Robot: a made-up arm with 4 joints.
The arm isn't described. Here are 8 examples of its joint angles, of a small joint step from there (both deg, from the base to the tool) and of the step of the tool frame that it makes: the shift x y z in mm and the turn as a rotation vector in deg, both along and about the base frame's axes.
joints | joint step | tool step
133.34 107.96 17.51 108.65 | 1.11 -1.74 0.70 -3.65 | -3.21 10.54 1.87 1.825 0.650 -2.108
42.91 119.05 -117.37 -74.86 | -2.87 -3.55 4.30 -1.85 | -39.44 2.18 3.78 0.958 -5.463 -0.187
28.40 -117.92 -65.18 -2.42 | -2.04 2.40 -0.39 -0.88 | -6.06 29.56 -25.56 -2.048 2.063 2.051
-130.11 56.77 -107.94 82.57 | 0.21 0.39 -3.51 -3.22 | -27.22 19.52 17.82 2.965 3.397 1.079
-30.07 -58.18 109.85 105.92 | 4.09 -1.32 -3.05 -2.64 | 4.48 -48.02 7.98 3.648 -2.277 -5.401
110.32 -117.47 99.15 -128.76 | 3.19 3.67 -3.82 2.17 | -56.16 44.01 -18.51 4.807 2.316 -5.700
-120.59 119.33 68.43 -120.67 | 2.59 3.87 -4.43 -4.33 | -3.73 16.65 -55.43 -2.214 -7.678 -0.857
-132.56 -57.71 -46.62 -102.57 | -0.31 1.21 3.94 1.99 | 12.54 16.55 3.31 -0.849 -0.503 4.378
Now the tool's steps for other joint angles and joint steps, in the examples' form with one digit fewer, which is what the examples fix.
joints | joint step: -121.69 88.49 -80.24 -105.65 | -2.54 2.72 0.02 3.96
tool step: -30.8 18.8 25.3 -2.16 -3.84 2.53
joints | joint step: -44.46 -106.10 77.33 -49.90 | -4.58 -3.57 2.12 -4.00
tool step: 5.7 30.8 -18.8 5.09 -0.99 5.39
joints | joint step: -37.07 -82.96 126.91 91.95 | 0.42 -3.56 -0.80 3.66
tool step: 22.0 -1.2 -7.1 -0.61 3.11 -1.49
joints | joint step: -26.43 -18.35 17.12 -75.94 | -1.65 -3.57 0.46 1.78
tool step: -2.4 14.0 -32.4 4.40 2.96 1.31
